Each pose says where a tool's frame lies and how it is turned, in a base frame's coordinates. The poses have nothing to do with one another.
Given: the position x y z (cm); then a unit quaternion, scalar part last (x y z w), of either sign.
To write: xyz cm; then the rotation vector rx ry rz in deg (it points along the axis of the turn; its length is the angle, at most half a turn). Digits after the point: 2 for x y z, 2 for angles.
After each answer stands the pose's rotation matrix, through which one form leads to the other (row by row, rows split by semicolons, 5 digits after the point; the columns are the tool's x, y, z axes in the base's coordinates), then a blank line. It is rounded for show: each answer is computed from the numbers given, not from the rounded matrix.
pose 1, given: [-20.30, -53.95, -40.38, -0.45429, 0.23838, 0.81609, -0.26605]
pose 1, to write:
[-20.30, -53.95, -40.38, 70.29, -36.88, -126.26]
-0.44567 0.21766 -0.86833; -0.65084 -0.74478 0.14735; -0.61465 0.63081 0.47359

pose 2, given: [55.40, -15.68, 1.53, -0.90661, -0.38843, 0.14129, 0.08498]
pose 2, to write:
[55.40, -15.68, 1.53, -154.91, -66.37, 24.14]
0.65832 0.68029 -0.32221; 0.72832 -0.68380 0.04432; -0.19017 -0.26385 -0.94563

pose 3, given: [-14.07, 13.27, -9.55, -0.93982, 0.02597, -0.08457, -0.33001]
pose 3, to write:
[-14.07, 13.27, -9.55, 140.84, -3.89, 12.67]
0.98435 -0.10463 0.14182; 0.00700 -0.78084 -0.62470; 0.17610 0.61591 -0.76788

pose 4, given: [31.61, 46.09, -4.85, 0.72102, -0.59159, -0.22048, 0.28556]
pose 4, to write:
[31.61, 46.09, -4.85, 110.46, -90.63, -33.78]
0.20282 -0.72717 -0.65581; -0.97901 -0.13696 -0.15092; 0.01993 0.67265 -0.73969

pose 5, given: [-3.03, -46.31, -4.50, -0.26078, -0.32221, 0.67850, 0.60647]
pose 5, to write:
[-3.03, -46.31, -4.50, -34.55, -42.68, 89.88]
-0.12837 -0.65493 -0.74470; 0.99104 -0.05674 -0.12093; 0.03694 -0.75355 0.65635

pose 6, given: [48.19, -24.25, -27.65, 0.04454, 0.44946, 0.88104, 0.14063]
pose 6, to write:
[48.19, -24.25, -27.65, 7.37, 74.37, 145.79]
-0.95648 -0.20776 0.20490; 0.28784 -0.55642 0.77945; -0.04793 0.80451 0.59201

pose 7, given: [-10.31, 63.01, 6.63, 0.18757, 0.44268, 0.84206, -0.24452]
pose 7, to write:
[-10.31, 63.01, 6.63, -29.34, -69.25, -131.73]
-0.81006 0.57787 0.09940; -0.24573 -0.48849 0.83725; 0.53238 0.65379 0.53771

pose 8, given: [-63.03, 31.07, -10.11, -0.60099, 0.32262, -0.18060, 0.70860]
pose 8, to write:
[-63.03, 31.07, -10.11, -76.45, 41.04, -22.97]
0.72660 -0.13184 0.67429; -0.64373 0.21239 0.73519; -0.24014 -0.96825 0.06946

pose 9, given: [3.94, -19.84, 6.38, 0.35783, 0.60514, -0.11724, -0.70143]
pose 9, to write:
[3.94, -19.84, 6.38, -45.64, -77.19, 14.96]
0.24011 0.26861 -0.93284; 0.59755 0.71642 0.36010; 0.76503 -0.64389 0.01151

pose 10, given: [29.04, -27.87, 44.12, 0.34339, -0.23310, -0.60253, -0.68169]
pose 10, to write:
[29.04, -27.87, 44.12, -44.14, 29.96, 77.45]
0.16524 -0.98157 -0.09600; 0.66139 0.03808 0.74907; -0.73161 -0.18727 0.65549

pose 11, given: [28.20, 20.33, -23.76, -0.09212, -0.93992, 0.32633, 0.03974]
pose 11, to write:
[28.20, 20.33, -23.76, -16.17, -165.03, 57.30]
-0.97987 0.14723 -0.13483; 0.19911 0.77005 -0.60612; 0.01458 -0.62077 -0.78386

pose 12, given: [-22.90, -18.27, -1.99, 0.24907, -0.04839, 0.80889, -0.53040]
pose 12, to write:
[-22.90, -18.27, -1.99, -34.06, 6.62, -110.62]
-0.31328 0.83396 0.45427; -0.88217 -0.43267 0.18593; 0.35161 -0.34250 0.87125

